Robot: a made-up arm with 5 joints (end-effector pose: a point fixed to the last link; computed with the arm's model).
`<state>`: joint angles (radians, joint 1 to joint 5).
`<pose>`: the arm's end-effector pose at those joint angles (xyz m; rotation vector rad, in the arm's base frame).
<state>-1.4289 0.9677 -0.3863 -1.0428 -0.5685</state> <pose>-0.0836 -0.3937 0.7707 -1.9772 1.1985 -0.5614</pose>
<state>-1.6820 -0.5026 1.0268 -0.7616 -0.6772</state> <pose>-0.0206 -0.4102 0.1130 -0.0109 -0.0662 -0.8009</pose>
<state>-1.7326 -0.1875 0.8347 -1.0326 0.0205</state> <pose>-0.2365 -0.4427 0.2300 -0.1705 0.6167 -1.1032</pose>
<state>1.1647 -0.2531 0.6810 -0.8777 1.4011</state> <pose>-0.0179 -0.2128 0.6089 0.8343 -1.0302 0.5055</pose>
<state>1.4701 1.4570 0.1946 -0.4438 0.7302</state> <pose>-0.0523 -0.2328 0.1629 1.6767 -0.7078 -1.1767</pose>
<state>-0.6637 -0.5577 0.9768 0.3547 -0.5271</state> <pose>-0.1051 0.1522 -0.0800 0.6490 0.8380 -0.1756</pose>
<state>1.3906 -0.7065 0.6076 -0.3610 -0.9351</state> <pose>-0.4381 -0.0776 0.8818 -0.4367 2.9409 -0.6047</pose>
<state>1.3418 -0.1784 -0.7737 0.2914 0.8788</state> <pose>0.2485 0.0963 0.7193 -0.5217 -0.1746 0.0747</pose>
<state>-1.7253 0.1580 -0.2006 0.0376 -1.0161</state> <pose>-0.1487 -0.1037 -0.1542 -0.0003 0.6226 0.0567</pose>
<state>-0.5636 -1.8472 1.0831 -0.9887 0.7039</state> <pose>-0.5491 0.2800 0.3518 -1.6187 -2.2766 1.2510</pose>
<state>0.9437 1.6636 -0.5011 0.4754 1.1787</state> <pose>0.1483 -0.1754 0.5600 1.1630 -0.3240 0.2078</pose>
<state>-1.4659 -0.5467 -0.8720 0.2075 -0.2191</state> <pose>-0.6673 0.3086 0.2048 0.8307 2.1189 0.7344</pose>
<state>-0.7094 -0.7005 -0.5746 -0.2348 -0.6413</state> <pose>-0.7327 0.2303 0.3258 0.7766 2.1514 0.1957</pose>
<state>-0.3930 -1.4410 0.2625 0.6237 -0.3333</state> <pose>0.0140 0.5600 0.2896 2.0779 1.0245 -0.3526</pose>
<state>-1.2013 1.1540 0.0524 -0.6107 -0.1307</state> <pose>-0.0575 -0.4066 0.6616 -1.8057 1.2709 -0.6903</pose>
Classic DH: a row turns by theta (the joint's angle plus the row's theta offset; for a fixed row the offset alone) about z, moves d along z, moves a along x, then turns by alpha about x. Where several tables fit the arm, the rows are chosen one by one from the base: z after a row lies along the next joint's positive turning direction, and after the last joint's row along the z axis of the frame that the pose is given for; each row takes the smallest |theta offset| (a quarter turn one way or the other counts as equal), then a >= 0, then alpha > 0; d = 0 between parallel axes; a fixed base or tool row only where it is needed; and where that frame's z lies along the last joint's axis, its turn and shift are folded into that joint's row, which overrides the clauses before.
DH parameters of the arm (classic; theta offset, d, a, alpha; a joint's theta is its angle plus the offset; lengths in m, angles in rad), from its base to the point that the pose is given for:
base (fixed): 0 0.43 -0.13 -1.5708
joint 1: 0.2109 0.0644 -0.0321 1.4679
joint 2: -0.099 0.0831 0.0126 1.5151
joint 3: 0.2028 -0.0099 0.0212 1.7463
joint 4: -0.0485 0.0496 -0.398 1.679
joint 5: 0 -0.1694 -0.1293 -1.679
tool (fixed): 3.1256 -0.1546 0 0

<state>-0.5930 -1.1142 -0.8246 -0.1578 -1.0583</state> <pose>-0.6089 0.4868 0.4992 1.4563 1.8008 0.0506</pose>
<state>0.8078 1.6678 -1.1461 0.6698 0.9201</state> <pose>0.2108 0.0209 0.7634 0.8404 -0.4246 0.7725</pose>
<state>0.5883 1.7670 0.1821 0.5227 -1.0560</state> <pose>-0.3377 -0.4595 0.4140 -0.5514 2.4359 1.5699</pose>
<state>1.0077 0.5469 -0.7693 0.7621 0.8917</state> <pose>0.1453 0.1086 0.8226 -0.2307 -0.5008 0.2774</pose>
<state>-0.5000 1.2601 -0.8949 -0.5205 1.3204</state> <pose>0.0079 -0.0792 0.7091 1.0398 -0.7330 1.1604</pose>
